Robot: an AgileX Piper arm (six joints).
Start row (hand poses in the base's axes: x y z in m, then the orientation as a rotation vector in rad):
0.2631, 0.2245, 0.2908, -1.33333, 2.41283, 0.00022
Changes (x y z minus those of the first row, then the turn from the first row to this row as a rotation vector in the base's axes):
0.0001, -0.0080, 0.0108, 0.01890, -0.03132, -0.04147
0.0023, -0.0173, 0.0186, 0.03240, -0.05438, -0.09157
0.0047, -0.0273, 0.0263, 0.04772, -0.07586, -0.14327
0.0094, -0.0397, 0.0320, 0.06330, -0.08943, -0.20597
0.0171, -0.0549, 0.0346, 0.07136, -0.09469, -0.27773
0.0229, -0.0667, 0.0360, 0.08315, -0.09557, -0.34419
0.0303, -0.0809, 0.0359, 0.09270, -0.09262, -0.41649
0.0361, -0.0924, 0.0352, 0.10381, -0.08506, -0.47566
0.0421, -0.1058, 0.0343, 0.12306, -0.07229, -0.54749
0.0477, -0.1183, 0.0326, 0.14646, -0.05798, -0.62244
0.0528, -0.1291, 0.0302, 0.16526, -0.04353, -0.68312
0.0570, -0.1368, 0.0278, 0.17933, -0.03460, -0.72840
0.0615, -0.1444, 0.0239, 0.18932, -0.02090, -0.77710
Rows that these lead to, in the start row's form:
0.2632, 0.2165, 0.3016, -1.26553, 2.40793, -0.00891
0.2654, 0.2072, 0.3094, -1.19242, 2.41551, -0.02118
0.2678, 0.1972, 0.3171, -1.11720, 2.42299, -0.03052
0.2725, 0.1848, 0.3228, -1.03059, 2.44122, -0.03722
0.2802, 0.1696, 0.3254, -0.93748, 2.47119, -0.04974
0.2860, 0.1578, 0.3268, -0.84974, 2.49821, -0.05366
0.2934, 0.1436, 0.3267, -0.75548, 2.52922, -0.05926
0.2992, 0.1321, 0.3260, -0.67729, 2.55562, -0.05673
0.3052, 0.1187, 0.3251, -0.57984, 2.58582, -0.04469
0.3108, 0.1062, 0.3234, -0.47596, 2.61341, -0.02770
0.3159, 0.0954, 0.3210, -0.39139, 2.63559, -0.01234
0.3201, 0.0877, 0.3186, -0.32762, 2.64894, -0.00204
0.3246, 0.0801, 0.3147, -0.26061, 2.66747, 0.00570

